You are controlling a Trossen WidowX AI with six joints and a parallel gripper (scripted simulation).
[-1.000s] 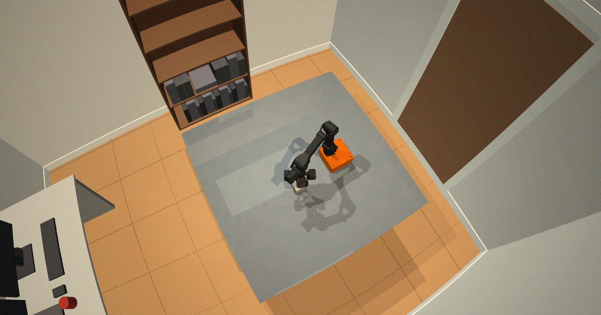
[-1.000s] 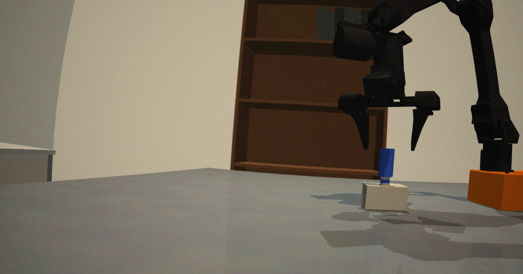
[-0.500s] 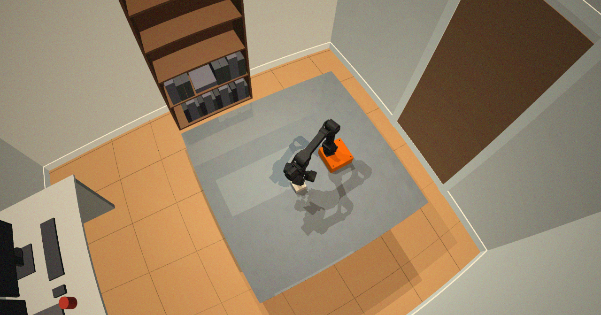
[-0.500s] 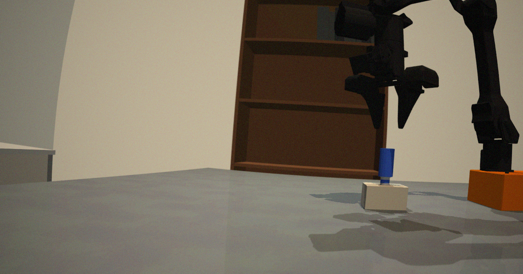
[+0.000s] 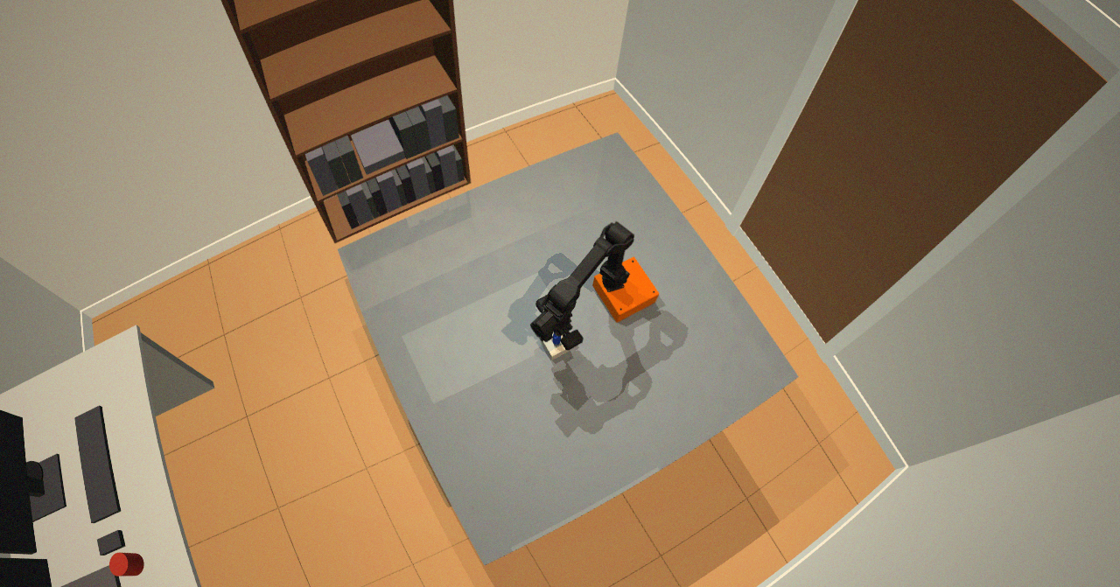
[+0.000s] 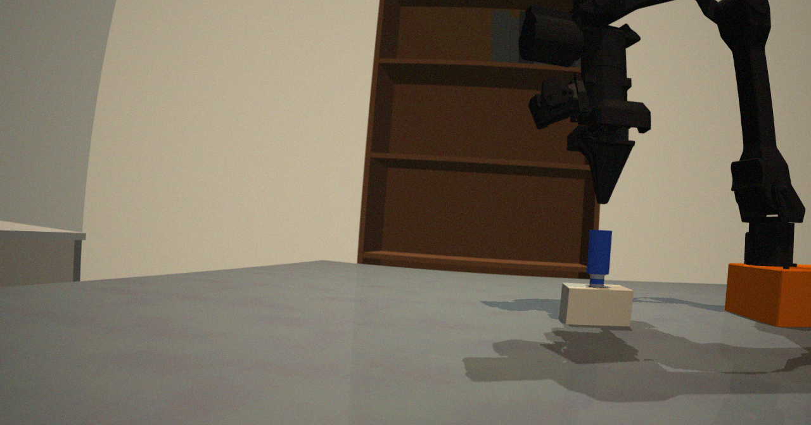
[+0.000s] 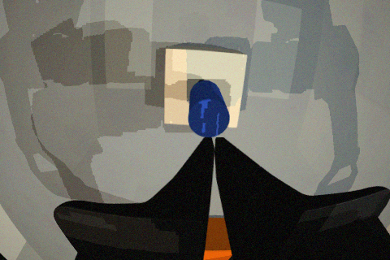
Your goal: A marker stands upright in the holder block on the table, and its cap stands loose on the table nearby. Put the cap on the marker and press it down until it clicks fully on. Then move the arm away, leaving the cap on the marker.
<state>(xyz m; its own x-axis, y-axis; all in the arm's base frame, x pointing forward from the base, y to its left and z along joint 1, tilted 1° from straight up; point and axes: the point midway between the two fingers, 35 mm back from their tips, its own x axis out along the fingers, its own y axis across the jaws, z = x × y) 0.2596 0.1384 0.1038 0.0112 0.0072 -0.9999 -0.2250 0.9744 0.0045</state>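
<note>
Right now the blue cap is 60 mm below my gripper tip. Also, from my gripper tip: cream holder block: 120 mm below.
</note>
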